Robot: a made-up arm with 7 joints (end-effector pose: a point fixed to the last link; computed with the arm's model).
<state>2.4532 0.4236 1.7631 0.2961 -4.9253 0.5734 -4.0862</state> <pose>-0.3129 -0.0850 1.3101 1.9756 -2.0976 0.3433</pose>
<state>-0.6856 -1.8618 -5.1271 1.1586 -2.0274 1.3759 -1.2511</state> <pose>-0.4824 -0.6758 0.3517 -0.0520 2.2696 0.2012</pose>
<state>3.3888 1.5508 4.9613 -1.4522 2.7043 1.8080 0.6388</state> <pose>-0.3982 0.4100 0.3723 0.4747 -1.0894 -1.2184</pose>
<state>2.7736 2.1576 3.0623 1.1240 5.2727 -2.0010 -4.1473</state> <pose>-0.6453 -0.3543 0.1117 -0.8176 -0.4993 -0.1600</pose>
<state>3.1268 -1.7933 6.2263 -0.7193 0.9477 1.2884 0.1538</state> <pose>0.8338 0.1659 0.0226 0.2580 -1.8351 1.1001</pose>
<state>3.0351 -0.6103 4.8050 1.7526 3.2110 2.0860 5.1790</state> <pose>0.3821 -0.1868 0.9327 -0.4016 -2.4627 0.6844</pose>
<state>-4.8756 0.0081 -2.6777 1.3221 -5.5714 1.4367 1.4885</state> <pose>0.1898 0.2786 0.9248 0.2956 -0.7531 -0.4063</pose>
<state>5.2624 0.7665 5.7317 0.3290 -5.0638 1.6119 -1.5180</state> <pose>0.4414 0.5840 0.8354 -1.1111 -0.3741 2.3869</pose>
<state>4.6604 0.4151 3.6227 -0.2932 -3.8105 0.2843 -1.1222</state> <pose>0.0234 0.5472 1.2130 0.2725 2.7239 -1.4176</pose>
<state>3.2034 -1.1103 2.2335 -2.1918 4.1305 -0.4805 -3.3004</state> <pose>0.2323 -0.3346 0.6832 -1.5778 0.4674 -0.2507</pose>
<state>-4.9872 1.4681 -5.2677 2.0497 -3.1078 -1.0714 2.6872</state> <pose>-0.1570 -0.3682 0.2758 1.4847 0.1449 0.3412</pose>
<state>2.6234 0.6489 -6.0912 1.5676 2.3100 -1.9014 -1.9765</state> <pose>-0.4266 -0.2705 0.6017 -1.1046 -0.5676 1.1625</pose>
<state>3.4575 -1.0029 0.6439 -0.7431 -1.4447 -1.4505 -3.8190</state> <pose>0.7867 -0.2495 0.5666 -0.0914 -1.0104 1.5150</pose>
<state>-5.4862 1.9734 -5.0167 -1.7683 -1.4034 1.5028 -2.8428</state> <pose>0.5685 -0.1316 0.1236 0.3155 -0.3749 1.1486</pose>
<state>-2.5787 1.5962 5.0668 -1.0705 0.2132 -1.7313 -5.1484</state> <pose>-0.3428 0.5682 0.4743 -2.0880 -0.5320 1.2890</pose>
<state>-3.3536 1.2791 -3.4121 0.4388 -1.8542 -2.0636 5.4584</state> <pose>-0.6611 -0.2290 0.7452 0.7175 -1.8173 -1.6108</pose>
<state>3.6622 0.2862 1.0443 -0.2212 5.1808 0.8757 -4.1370</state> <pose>-0.3151 0.1125 1.2883 2.2501 0.5429 1.1677</pose>
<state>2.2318 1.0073 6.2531 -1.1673 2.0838 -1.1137 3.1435</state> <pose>-0.2464 -0.4400 1.0489 -1.9672 1.4024 1.2021</pose>
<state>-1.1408 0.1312 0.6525 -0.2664 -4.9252 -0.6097 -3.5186</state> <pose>-0.0762 0.1108 1.3485 0.6375 2.3615 -0.3915</pose>
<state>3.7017 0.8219 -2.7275 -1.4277 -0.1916 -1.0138 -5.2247</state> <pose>-0.4618 0.4494 0.4482 0.2278 0.0481 -3.0434</pose>
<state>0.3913 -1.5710 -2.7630 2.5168 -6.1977 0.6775 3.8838</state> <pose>-0.1566 0.1376 0.2225 2.0842 -0.8726 -2.1110</pose>
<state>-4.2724 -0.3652 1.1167 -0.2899 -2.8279 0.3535 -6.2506</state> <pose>0.3047 0.3223 1.2625 2.5461 -0.6061 -1.0020</pose>
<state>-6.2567 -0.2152 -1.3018 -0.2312 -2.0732 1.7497 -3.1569</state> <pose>-0.3191 -0.1019 1.1492 -1.4781 -0.0180 -2.4503</pose>
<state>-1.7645 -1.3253 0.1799 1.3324 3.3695 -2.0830 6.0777</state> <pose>0.1858 -0.4150 0.7215 0.9034 -0.5823 1.0819</pose>
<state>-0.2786 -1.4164 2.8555 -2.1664 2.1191 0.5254 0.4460</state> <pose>-0.2976 0.0735 0.7063 1.9610 0.9870 -1.4253</pose>
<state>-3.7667 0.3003 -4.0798 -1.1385 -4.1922 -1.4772 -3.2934</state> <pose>-0.3010 -0.3665 1.0423 1.1339 1.5629 0.7729</pose>
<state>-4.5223 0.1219 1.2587 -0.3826 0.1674 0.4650 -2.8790</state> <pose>0.0575 -0.0797 1.3720 -3.0337 0.4573 -0.1519</pose>
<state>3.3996 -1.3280 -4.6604 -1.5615 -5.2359 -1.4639 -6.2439</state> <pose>0.3783 -0.4009 0.6155 -1.5609 1.9819 -0.7488</pose>
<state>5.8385 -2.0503 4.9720 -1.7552 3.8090 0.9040 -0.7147</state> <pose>-0.1264 -0.4502 0.0412 -0.5230 -1.3134 0.7587</pose>
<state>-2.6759 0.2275 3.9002 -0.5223 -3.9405 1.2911 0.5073</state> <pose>-0.3491 0.2928 1.1137 0.3694 1.1971 -0.2783</pose>
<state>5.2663 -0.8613 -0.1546 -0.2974 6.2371 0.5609 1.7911</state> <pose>-0.3898 -0.6943 0.9902 -2.4423 0.7631 -0.2856</pose>
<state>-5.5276 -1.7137 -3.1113 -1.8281 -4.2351 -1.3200 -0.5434</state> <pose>-0.5338 0.3151 0.6191 2.2865 0.9649 1.8782</pose>
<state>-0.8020 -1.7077 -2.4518 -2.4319 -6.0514 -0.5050 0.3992</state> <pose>-0.0516 -0.2816 0.5089 0.6316 -1.6947 0.3083</pose>
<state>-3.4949 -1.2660 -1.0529 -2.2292 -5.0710 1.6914 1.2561</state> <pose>0.2977 0.4387 0.5112 1.4746 -2.3748 0.8135</pose>
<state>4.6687 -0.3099 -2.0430 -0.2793 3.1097 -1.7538 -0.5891</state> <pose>-0.0347 -0.2902 1.2025 -1.8586 -0.8552 -2.1459</pose>
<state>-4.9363 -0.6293 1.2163 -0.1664 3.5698 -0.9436 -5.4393</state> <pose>-0.2122 0.5802 1.1327 2.5299 -0.4941 1.4429</pose>
